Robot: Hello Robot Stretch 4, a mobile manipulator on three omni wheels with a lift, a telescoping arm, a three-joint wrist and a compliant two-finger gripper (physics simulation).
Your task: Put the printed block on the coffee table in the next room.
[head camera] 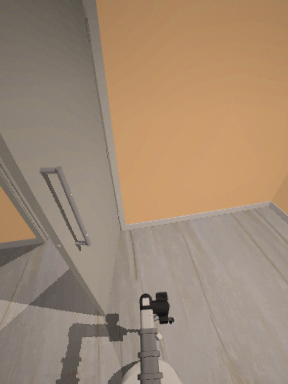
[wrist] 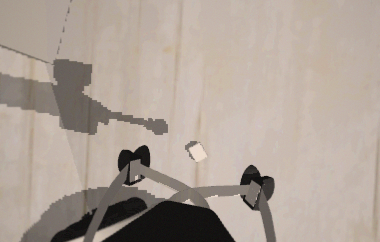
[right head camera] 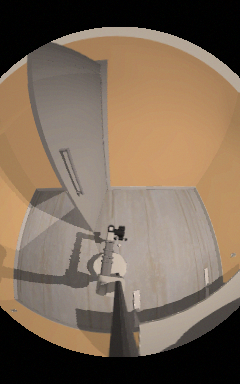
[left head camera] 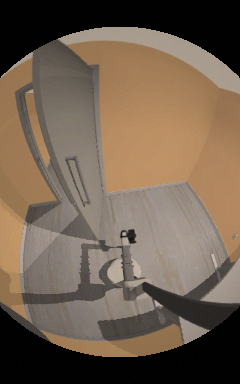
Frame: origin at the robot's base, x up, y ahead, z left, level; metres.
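Where they show: gripper, fingertip midpoint: (wrist: 195,168) (left head camera: 128,242).
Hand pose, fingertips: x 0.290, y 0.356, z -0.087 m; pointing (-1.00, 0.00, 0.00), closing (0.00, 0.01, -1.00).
Note:
Things, the pixels of their top centre, and the offset from my fingertips. "spot": a spot on its surface instead.
- small pale block, top centre: (wrist: 197,152) (head camera: 159,336) dx -0.289, dy -0.024, dz +0.001 m
- long bar handle, surface spot: (head camera: 72,205) spot: dx +0.840, dy +0.188, dz +0.337 m
A small pale block (wrist: 197,151) (head camera: 159,336) lies on the floor; it is too small to make out any print. In the wrist view it is just beyond the line between the fingertips, nearer the middle than either one. My gripper (wrist: 195,168) (head camera: 165,319) is open, with its fingers spread wide and nothing between them. It points down and hangs above the floor, apart from the block. The coffee table does not show in these views.
A grey door (head camera: 92,200) (left head camera: 75,135) (right head camera: 75,130) with a long bar handle (head camera: 72,205) stands ajar to the left, beside a doorway. Orange walls (head camera: 200,110) rise ahead and to the right. My round pale base (left head camera: 117,272) (right head camera: 117,265) is below the arm.

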